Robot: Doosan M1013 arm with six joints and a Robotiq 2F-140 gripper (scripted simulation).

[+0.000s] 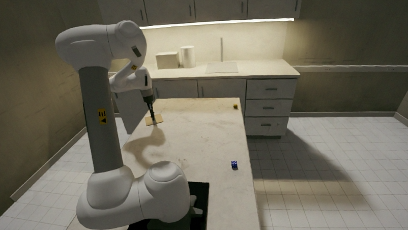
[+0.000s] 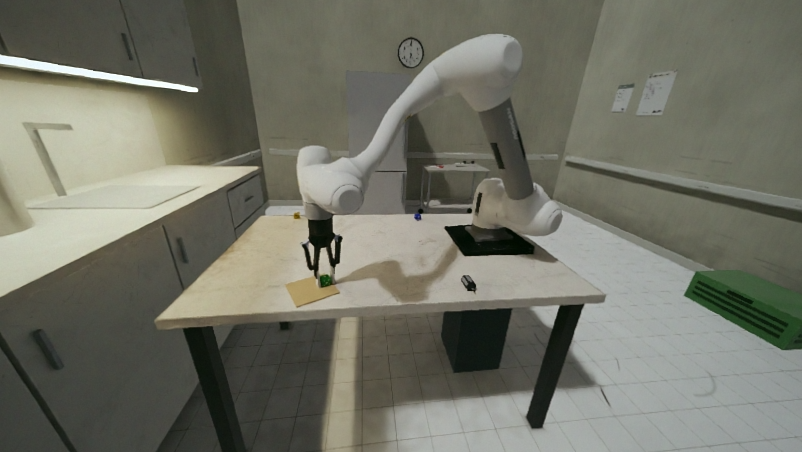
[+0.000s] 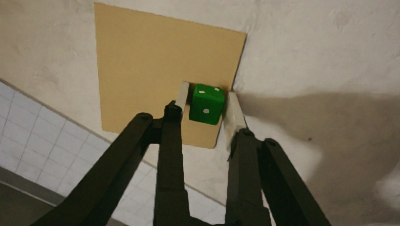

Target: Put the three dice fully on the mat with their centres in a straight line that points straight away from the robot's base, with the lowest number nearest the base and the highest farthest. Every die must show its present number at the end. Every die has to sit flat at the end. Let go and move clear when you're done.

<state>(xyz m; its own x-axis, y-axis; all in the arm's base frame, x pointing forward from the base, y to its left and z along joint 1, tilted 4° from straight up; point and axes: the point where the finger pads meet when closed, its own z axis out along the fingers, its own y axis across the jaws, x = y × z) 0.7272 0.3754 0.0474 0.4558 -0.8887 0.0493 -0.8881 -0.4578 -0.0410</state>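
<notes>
The green die is 20 mm below my hand. The rest, counted from my hand: yellow die (660 mm to the right, 260 mm ahead, 20 mm below); then tan mat (40 mm below, 40 mm ahead, 20 mm to the left); then blue die (640 mm to the right, 420 mm behind, 20 mm below).
</notes>
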